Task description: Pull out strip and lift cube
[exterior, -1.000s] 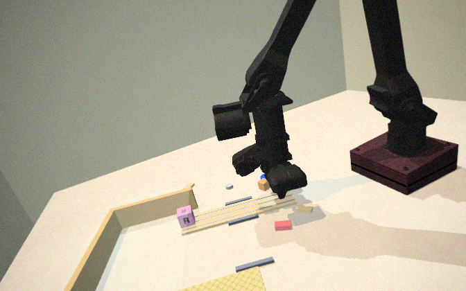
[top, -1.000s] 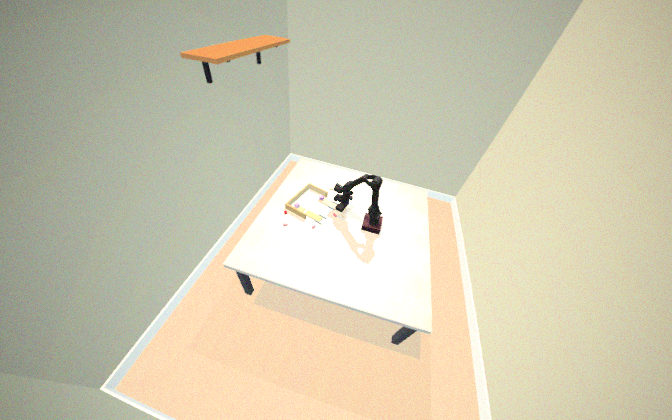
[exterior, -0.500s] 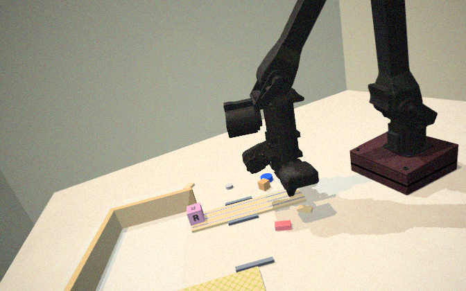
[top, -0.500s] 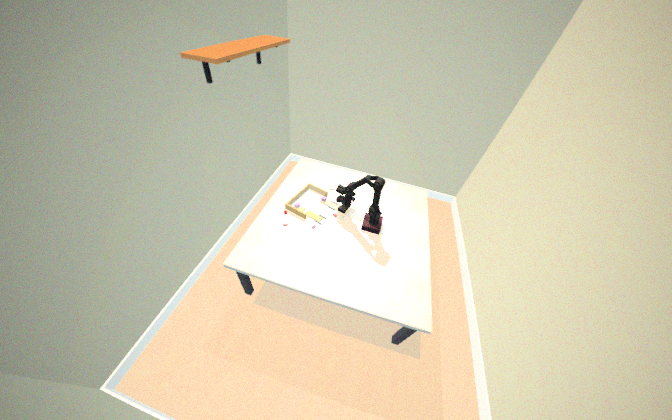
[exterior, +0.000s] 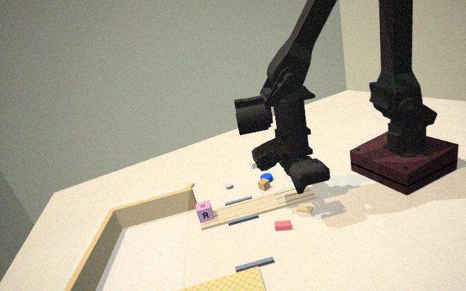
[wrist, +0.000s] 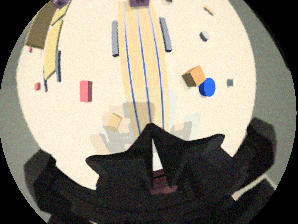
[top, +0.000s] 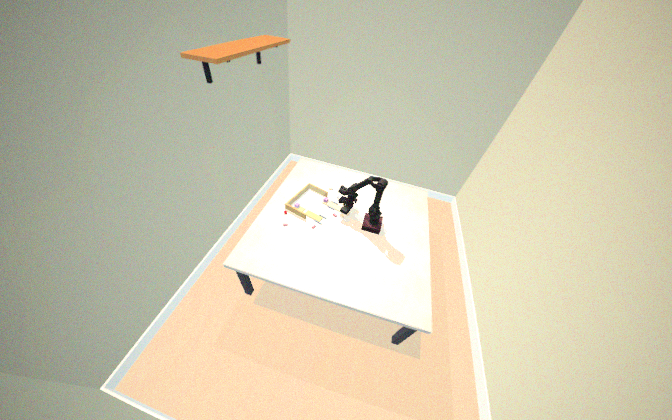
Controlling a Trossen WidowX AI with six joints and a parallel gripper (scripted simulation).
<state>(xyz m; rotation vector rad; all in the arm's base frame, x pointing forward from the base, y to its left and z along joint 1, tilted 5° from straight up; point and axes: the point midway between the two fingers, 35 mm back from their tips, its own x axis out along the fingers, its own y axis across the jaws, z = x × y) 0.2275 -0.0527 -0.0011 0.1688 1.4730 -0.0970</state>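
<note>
The orange cube is 50 mm ahead of my gripper tip and 80 mm to the right of it. Round my gripper tip: blue disc: 30 mm ahead, 110 mm to the right.
</note>
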